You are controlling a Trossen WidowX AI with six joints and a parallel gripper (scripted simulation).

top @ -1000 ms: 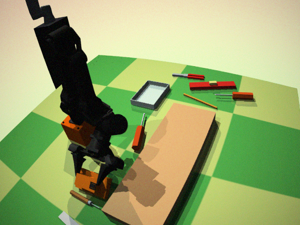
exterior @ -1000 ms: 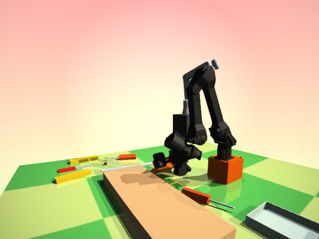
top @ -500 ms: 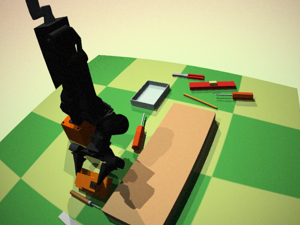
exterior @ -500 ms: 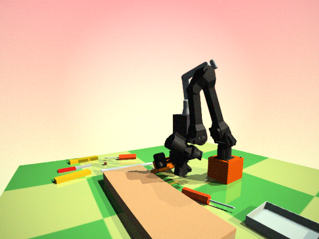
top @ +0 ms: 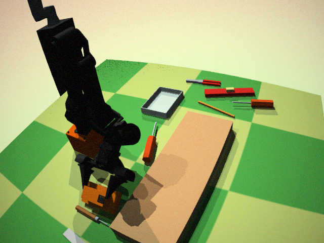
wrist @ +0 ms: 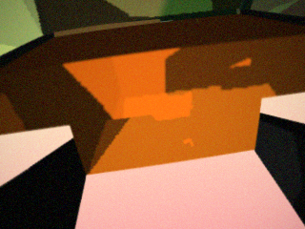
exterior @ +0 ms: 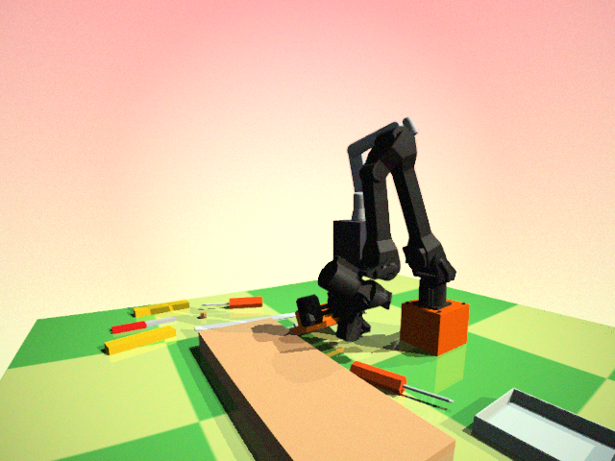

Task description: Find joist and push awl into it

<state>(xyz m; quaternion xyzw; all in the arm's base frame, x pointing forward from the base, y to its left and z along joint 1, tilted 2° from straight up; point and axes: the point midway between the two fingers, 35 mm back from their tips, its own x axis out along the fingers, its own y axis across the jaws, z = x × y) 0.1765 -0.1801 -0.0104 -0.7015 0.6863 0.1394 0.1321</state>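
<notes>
The orange stud finder lies 2 cm ahead of my gripper tip and 1 cm below it. From my gripper tip the other things lie so: awl (1 cm ahead, 5 cm to the right, 5 cm below); grey card (9 cm ahead, 17 cm to the right, 6 cm below); grey tray (1 cm behind, 52 cm to the left, 5 cm below).
</notes>
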